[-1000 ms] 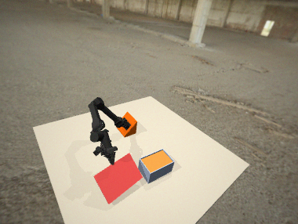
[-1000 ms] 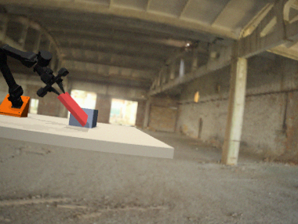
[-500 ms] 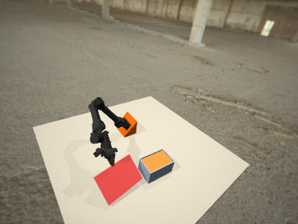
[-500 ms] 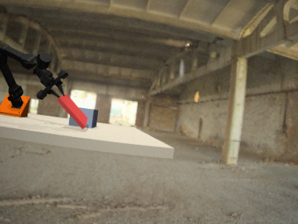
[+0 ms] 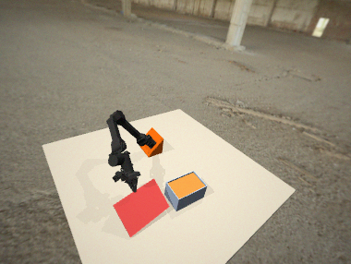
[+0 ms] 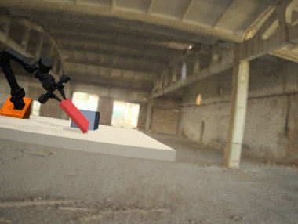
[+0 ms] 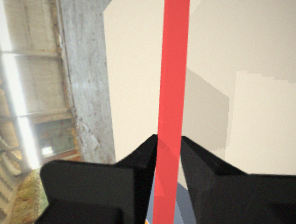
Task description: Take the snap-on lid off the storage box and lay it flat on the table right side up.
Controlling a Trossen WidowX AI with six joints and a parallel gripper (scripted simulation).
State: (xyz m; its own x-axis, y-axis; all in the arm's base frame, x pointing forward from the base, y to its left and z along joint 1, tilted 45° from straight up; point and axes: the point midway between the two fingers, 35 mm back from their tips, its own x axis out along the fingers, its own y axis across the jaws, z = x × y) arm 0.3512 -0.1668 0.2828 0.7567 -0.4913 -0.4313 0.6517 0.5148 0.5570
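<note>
Now: the red lid 6 cm ahead of my gripper tip, 5 cm below it and 2 cm to the left of it. Round my gripper tip: storage box: 29 cm to the left, 8 cm below, 8 cm ahead.
</note>
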